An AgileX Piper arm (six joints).
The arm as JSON. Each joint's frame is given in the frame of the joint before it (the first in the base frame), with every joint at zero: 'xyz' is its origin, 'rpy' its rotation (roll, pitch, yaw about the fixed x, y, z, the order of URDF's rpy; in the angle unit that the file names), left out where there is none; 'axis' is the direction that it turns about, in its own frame. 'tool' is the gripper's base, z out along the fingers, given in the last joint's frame.
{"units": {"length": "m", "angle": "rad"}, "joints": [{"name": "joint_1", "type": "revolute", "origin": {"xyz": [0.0, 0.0, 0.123]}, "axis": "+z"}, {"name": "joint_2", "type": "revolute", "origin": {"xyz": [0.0, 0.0, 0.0], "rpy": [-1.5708, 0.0, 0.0]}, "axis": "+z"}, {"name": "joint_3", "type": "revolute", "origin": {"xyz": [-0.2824, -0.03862, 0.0]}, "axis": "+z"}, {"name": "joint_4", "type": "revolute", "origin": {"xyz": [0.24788, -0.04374, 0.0], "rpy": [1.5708, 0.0, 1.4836]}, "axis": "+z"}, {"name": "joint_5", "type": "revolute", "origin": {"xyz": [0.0, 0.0, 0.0], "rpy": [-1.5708, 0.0, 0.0]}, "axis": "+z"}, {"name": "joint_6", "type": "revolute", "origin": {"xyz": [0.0, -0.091, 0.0], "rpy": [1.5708, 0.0, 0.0]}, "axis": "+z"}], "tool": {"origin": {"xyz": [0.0, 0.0, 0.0]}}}
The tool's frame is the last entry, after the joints.
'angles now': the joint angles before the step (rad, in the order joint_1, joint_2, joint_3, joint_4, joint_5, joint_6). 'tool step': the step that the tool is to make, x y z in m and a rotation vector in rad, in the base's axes. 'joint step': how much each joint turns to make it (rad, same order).
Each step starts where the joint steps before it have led.
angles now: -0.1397 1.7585 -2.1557 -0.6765 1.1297 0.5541
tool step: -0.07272 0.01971 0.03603 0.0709 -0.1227 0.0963
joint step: -0.0021 -0.2524 0.1630 0.1354 -0.0415 -0.0231
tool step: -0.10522 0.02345 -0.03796 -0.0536 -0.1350 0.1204
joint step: 0.0000 -0.4833 0.6132 0.0039 -0.2952 0.0425
